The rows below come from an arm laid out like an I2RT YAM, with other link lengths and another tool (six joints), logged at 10 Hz.
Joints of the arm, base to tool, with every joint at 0 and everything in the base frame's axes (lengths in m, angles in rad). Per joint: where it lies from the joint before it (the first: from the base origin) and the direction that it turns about. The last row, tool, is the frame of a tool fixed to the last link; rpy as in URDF.
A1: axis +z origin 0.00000 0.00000 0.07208
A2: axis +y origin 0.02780 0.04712 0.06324
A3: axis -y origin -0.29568 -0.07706 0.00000
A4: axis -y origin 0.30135 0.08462 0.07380
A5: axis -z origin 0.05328 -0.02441 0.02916
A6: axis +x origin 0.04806 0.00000 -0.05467
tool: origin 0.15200 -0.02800 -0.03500 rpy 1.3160 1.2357 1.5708
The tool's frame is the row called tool.
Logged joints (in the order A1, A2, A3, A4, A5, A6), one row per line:
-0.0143 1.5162 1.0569 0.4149 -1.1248 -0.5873
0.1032 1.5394 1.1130 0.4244 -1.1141 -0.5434
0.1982 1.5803 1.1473 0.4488 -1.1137 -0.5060
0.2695 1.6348 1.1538 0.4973 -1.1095 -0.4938
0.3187 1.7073 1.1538 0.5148 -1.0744 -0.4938
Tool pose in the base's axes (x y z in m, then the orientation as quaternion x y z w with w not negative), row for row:
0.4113 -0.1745 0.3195 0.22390 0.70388 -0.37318 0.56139
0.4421 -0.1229 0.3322 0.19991 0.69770 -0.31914 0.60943
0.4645 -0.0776 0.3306 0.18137 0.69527 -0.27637 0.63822
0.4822 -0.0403 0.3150 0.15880 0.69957 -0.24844 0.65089
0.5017 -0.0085 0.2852 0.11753 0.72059 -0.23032 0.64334
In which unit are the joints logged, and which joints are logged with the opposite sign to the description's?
The joints are logged in radians. Opposite sign: A5.
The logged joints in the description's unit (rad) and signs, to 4 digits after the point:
-0.0143 1.5162 1.0569 0.4149 1.1248 -0.5873
0.1032 1.5394 1.1130 0.4244 1.1141 -0.5434
0.1982 1.5803 1.1473 0.4488 1.1137 -0.5060
0.2695 1.6348 1.1538 0.4973 1.1095 -0.4938
0.3187 1.7073 1.1538 0.5148 1.0744 -0.4938

